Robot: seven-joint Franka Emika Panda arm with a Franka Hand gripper.
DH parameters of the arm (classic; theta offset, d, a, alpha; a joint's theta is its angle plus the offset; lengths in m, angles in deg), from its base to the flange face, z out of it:
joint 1: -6.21 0.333 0 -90
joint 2: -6.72 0 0 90
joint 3: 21.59 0.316 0.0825 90
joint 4: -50.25 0 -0.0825 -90
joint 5: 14.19 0.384 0 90
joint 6: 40.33 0 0.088 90
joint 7: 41.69 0.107 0 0
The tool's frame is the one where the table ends.
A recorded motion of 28 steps. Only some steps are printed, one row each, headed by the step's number.
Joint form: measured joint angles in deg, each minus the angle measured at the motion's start. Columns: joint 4, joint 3, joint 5, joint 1, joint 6, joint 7, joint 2.
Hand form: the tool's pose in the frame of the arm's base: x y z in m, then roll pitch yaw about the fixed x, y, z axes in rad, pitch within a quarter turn. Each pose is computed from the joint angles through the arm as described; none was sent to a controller.
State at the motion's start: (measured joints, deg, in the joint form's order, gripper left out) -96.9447 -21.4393 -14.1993 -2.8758 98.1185 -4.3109 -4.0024
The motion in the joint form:
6: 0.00 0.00 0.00 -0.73 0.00 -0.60 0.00
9: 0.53 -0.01 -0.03 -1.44 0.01 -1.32 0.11
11: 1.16 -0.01 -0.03 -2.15 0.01 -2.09 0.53
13: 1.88 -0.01 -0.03 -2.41 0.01 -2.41 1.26
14: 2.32 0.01 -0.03 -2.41 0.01 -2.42 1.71
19: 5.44 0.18 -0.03 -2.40 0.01 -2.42 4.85
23: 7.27 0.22 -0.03 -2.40 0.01 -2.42 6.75
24: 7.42 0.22 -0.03 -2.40 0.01 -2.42 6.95
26: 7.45 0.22 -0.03 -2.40 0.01 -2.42 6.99
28: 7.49 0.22 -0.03 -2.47 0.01 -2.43 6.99
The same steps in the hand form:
6: 0.4320 -0.0736 0.3333 -3.1214 -0.0280 -0.8108
9: 0.4340 -0.0796 0.3364 -3.1176 -0.0345 -0.8105
11: 0.4365 -0.0856 0.3377 -3.1159 -0.0378 -0.8096
13: 0.4401 -0.0884 0.3373 -3.1162 -0.0378 -0.8085
14: 0.4425 -0.0887 0.3370 -3.1164 -0.0377 -0.8080
19: 0.4601 -0.0908 0.3346 -3.1167 -0.0375 -0.8048
23: 0.4703 -0.0924 0.3323 -3.1173 -0.0364 -0.8041
24: 0.4711 -0.0926 0.3317 -3.1178 -0.0356 -0.8041
26: 0.4713 -0.0926 0.3316 -3.1179 -0.0355 -0.8041
28: 0.4714 -0.0932 0.3319 -3.1175 -0.0361 -0.8051

